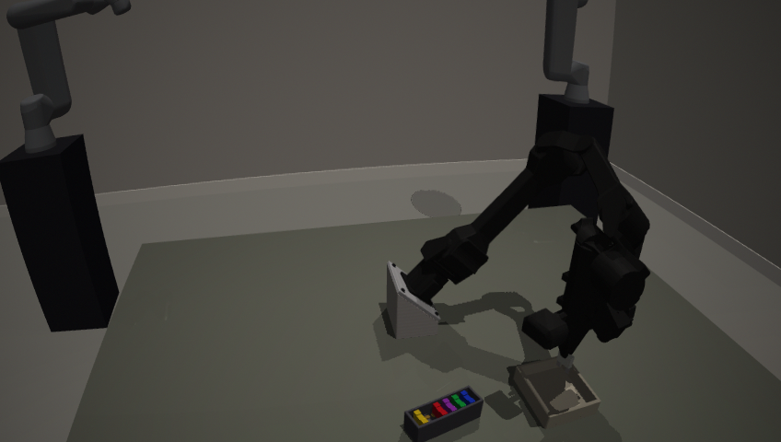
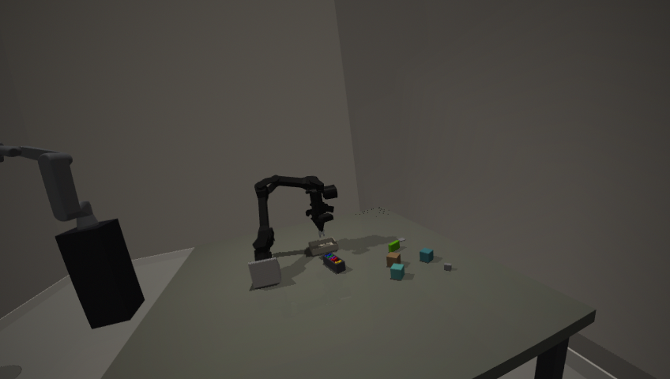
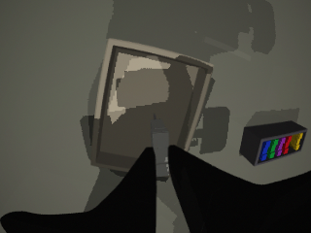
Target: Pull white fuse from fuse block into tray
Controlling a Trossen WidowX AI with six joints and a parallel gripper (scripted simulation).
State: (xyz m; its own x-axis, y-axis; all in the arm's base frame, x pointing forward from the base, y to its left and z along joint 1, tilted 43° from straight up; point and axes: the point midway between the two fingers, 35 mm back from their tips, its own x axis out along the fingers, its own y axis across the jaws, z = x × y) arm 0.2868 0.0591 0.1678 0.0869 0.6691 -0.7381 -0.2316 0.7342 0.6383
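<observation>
Now: the beige tray 9 cm below my gripper tip. From my gripper tip the other things lie so: brown cube (32 cm to the right, 21 cm ahead, 7 cm below); then small grey cube (46 cm to the right, 36 cm ahead, 8 cm below); then white fuse (1 cm below).
</observation>
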